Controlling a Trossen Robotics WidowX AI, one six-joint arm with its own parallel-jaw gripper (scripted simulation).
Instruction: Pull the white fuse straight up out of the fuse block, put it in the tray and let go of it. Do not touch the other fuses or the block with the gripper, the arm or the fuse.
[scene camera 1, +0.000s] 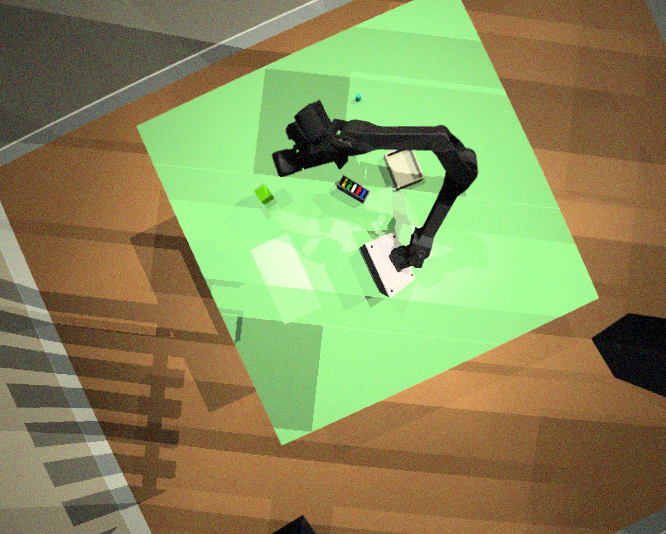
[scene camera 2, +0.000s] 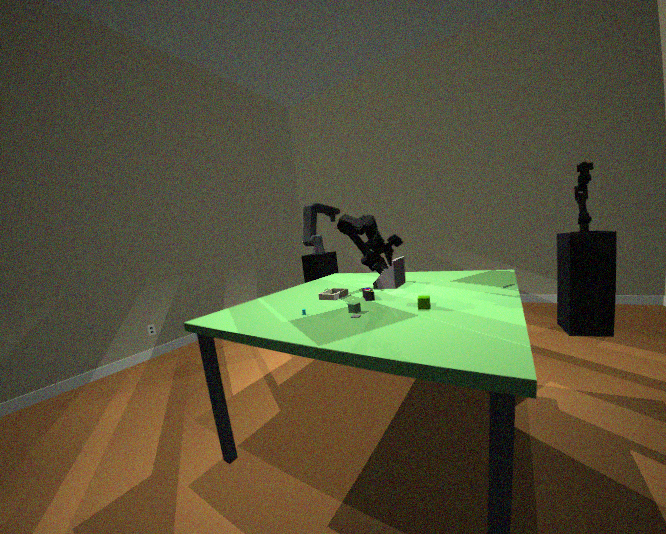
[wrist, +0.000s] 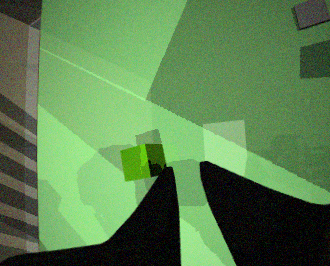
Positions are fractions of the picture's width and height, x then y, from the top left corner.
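Scene camera 1 shows a tray (scene camera 1: 0.60, 0.31) and my gripper (scene camera 1: 0.44, 0.30). Scene camera 2 shows my gripper (scene camera 2: 0.58, 0.50), and the wrist view has the gripper too (wrist: 0.57, 0.65).
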